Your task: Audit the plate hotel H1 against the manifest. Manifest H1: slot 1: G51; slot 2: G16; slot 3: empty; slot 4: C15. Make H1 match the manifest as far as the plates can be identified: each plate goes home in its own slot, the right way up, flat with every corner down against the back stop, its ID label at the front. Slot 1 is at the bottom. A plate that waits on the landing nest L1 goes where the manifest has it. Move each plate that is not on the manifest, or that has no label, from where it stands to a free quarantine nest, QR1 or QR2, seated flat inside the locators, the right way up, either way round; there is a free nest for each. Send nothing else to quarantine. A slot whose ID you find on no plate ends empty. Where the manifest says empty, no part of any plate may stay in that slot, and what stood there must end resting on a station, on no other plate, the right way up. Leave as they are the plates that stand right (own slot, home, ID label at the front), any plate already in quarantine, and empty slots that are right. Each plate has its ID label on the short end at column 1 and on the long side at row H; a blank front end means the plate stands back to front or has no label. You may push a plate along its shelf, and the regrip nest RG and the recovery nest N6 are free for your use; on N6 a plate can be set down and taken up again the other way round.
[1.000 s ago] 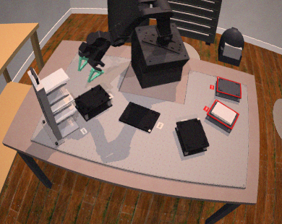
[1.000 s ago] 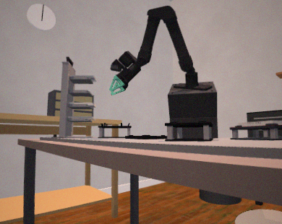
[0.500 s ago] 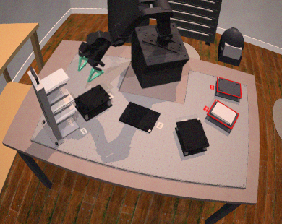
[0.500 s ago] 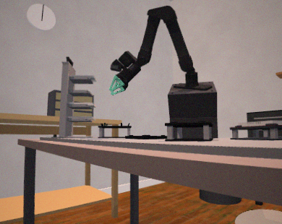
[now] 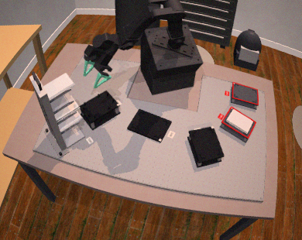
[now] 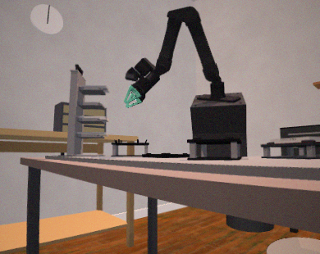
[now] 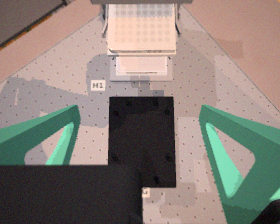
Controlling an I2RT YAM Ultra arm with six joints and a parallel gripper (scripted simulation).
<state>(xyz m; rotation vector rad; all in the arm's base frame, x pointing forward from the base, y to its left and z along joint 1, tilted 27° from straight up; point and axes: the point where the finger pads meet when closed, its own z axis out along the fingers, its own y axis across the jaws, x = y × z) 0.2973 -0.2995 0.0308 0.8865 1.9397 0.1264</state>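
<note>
My hand is 2 cm past the black regrip nest, 1 cm to the right of it and 19 cm above it. Round my hand: RG label (11 cm behind, 7 cm to the left, 24 cm below); plate hotel H1 (19 cm ahead, 13 cm to the right, 6 cm below); H1 tag (14 cm ahead, 2 cm to the left, 24 cm below).
</note>
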